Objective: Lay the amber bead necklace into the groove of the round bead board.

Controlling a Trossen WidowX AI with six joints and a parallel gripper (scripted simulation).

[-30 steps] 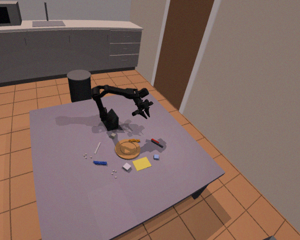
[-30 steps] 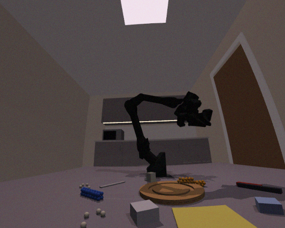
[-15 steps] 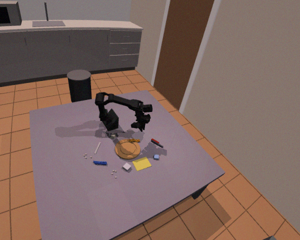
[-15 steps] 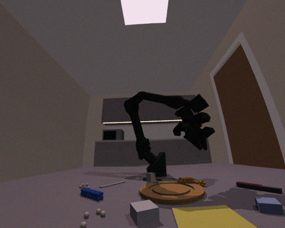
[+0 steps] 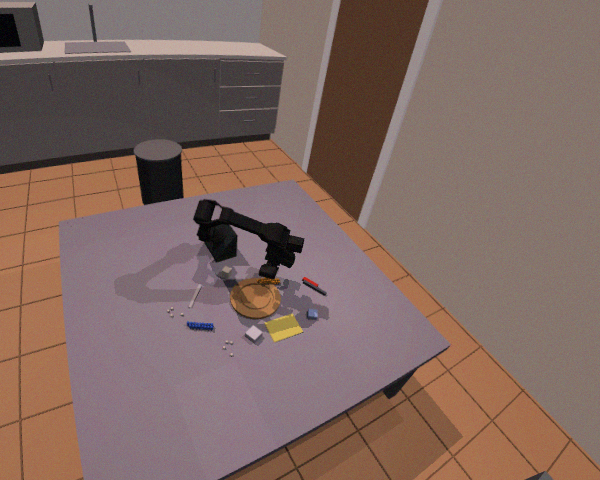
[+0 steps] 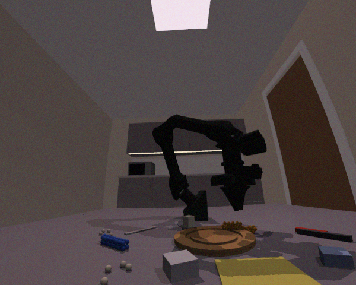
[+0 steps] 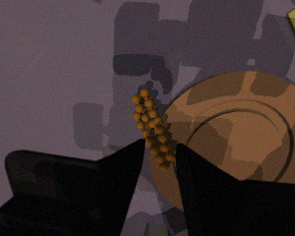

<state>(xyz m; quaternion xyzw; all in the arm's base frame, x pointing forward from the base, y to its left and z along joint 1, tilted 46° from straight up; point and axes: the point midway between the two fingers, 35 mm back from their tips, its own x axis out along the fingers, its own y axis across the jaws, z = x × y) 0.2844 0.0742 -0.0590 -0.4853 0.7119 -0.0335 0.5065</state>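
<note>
Now: gripper tip 4 cm short of the round wooden bead board, 9 cm to the left of it and 5 cm above it. Also, from my gripper tip: blue block (21 cm ahead, 6 cm to the left, 5 cm below); red-and-black tool (9 cm ahead, 16 cm to the left, 6 cm below); yellow pad (21 cm ahead, 7 cm to the right, 6 cm below).
</note>
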